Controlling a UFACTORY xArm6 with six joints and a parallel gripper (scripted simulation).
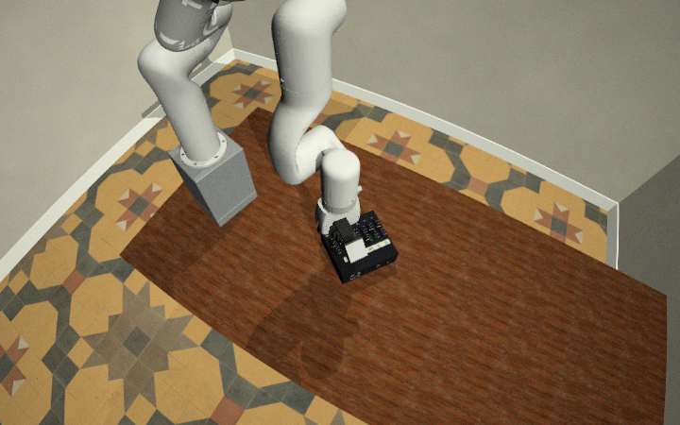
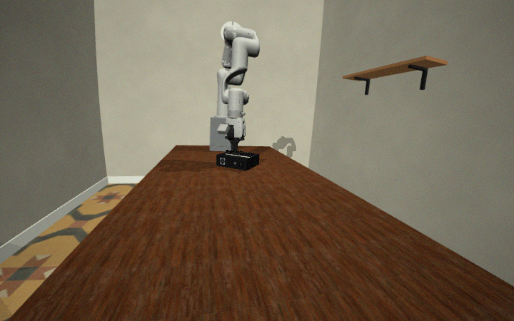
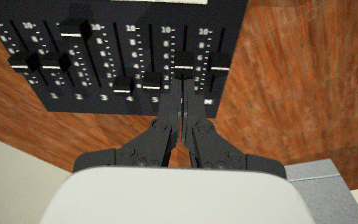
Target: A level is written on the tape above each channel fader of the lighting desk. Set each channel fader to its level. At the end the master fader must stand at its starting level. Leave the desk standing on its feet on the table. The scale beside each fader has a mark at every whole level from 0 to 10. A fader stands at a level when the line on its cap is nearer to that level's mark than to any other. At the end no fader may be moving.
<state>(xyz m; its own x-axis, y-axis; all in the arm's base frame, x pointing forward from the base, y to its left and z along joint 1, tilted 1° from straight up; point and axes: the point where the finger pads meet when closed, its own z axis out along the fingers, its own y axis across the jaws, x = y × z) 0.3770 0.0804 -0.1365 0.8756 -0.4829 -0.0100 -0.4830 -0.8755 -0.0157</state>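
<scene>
Right now the channel 5 cap is 20 mm ahead of my hand, 10 mm to the left of it and 20 mm below it. The rest, counted from my hand: master fader cap: 10 mm ahead, 30 mm to the right, 20 mm below; channel 4 cap: 30 mm ahead, 40 mm to the left, 20 mm below; channel 6 cap: 20 mm ahead, 10 mm to the right, 20 mm below.
</scene>
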